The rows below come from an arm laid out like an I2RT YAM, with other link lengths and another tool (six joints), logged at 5 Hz.
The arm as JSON. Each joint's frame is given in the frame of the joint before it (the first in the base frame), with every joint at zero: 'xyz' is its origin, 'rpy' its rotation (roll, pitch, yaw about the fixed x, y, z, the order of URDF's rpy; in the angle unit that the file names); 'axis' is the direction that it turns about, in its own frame. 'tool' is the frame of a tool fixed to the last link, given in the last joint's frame.
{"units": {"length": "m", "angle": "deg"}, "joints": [
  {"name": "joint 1", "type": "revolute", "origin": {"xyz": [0.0, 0.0, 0.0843], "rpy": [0.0, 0.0, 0.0]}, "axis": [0.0, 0.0, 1.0]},
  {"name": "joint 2", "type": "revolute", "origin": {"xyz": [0.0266, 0.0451, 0.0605], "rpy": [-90.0, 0.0, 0.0]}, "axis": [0.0, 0.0, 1.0]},
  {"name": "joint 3", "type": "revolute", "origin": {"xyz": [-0.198, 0.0, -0.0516], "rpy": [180.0, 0.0, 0.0]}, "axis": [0.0, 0.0, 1.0]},
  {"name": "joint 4", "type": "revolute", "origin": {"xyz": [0.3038, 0.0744, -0.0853], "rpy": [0.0, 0.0, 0.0]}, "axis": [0.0, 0.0, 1.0]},
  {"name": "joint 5", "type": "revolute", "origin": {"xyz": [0.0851, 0.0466, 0.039], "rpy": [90.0, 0.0, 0.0]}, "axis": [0.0, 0.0, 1.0]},
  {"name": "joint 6", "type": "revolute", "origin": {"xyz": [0.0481, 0.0, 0.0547], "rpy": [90.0, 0.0, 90.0]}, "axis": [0.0, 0.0, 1.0]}
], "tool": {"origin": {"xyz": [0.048, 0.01, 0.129], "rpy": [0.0, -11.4, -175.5]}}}
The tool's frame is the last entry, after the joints.
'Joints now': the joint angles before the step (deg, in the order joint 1, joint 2, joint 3, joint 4, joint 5, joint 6). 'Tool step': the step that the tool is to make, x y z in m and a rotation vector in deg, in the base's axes. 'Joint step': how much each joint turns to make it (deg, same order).
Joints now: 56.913, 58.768, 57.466, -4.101, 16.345, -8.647
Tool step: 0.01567, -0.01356, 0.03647, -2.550, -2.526, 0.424
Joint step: -3.844, 0.985, 6.749, -5.401, -3.929, -4.032
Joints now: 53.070, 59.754, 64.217, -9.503, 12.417, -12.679
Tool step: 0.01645, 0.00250, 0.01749, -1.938, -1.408, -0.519
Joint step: -1.731, 4.822, 6.461, -1.801, -1.001, -2.452
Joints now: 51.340, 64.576, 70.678, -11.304, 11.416, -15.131
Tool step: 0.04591, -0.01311, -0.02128, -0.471, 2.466, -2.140
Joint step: -6.458, 4.723, 1.506, 1.051, -4.458, 1.053
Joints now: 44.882, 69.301, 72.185, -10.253, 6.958, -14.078
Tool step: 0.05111, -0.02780, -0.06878, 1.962, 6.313, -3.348
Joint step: -7.753, 3.406, -6.077, 5.635, -5.249, 4.851
